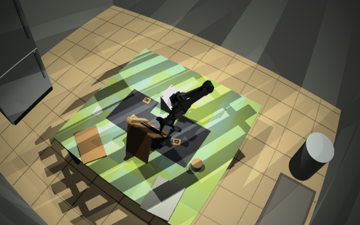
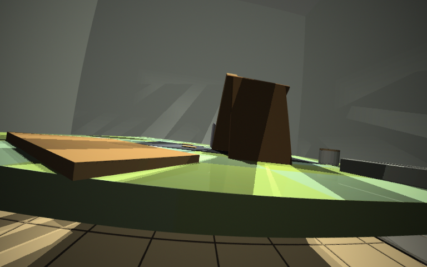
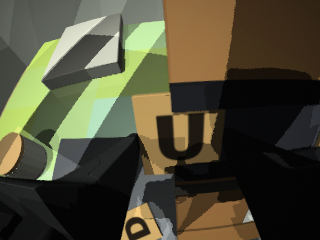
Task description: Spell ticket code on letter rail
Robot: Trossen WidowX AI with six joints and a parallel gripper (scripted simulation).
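The white ticket is 120 mm to the right of my gripper tip, 80 mm below it and 40 mm behind it. Round my gripper tip: dark mat 160 mm to the right, 160 mm below, 150 mm behind; flat wooden slab 460 mm to the right, 360 mm ahead, 150 mm below; card 640 mm to the right, 160 mm below, 90 mm ahead.
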